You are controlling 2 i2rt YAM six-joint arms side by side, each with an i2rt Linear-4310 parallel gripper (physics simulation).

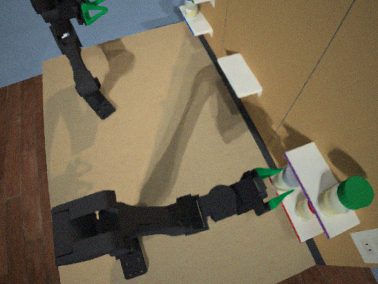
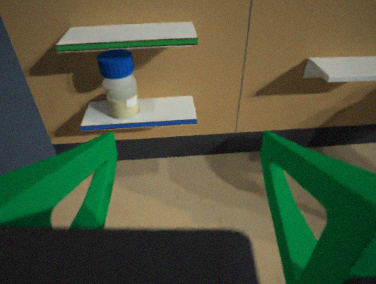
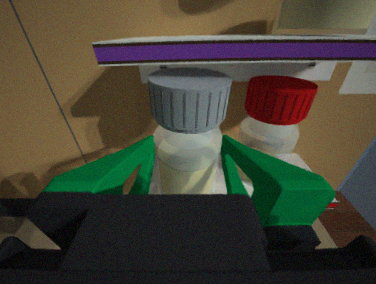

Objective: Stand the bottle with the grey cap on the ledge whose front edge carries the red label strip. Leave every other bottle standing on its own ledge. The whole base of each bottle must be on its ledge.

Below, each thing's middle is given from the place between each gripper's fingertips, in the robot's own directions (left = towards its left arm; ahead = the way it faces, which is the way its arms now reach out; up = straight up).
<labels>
Now: right hand 8 cm to the left of the red-capped bottle [image 3: 275, 105], 4 cm short of it and 2 cm above it. The rest, counted from my right hand: purple-strip ledge [image 1: 315, 175]: 6 cm above, 5 cm to the right, 3 cm ahead; green-capped bottle [image 1: 347, 196]: 12 cm above, 9 cm to the right, 2 cm ahead; red-label ledge [image 1: 305, 229]: 8 cm below, 5 cm to the right, 3 cm ahead.
Right now my left hand is 320 mm short of the green-strip ledge [image 2: 173, 30], 60 mm to the right of it and 50 mm above it. From my left hand the other things lie so: purple-strip ledge: 740 mm to the right, 320 mm ahead, 50 mm below; then red-label ledge: 740 mm to the right, 320 mm ahead, 190 mm below; then blue-strip ledge [image 2: 165, 108]: 320 mm ahead, 190 mm below, 60 mm to the left.
</labels>
